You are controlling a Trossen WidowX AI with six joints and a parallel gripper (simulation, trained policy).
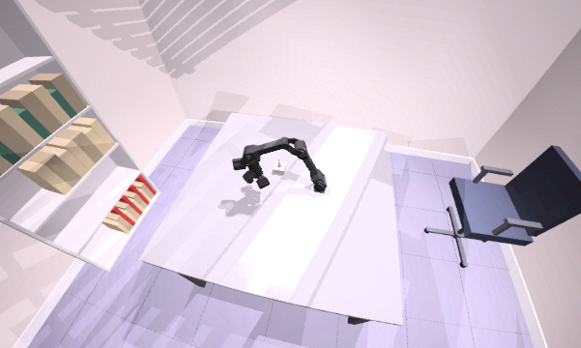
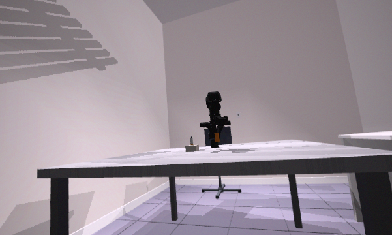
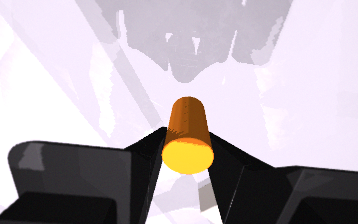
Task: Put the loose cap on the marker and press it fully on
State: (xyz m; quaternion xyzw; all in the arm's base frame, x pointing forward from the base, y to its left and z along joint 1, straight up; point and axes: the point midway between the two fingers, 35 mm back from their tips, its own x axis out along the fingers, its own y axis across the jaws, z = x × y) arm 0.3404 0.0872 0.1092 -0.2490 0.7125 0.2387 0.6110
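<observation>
Right now my gripper tip is 6 cm past the holder block, 18 cm to the left of it and 6 cm above it. Also, from my gripper tip: orange cap: 1 cm ahead.
</observation>
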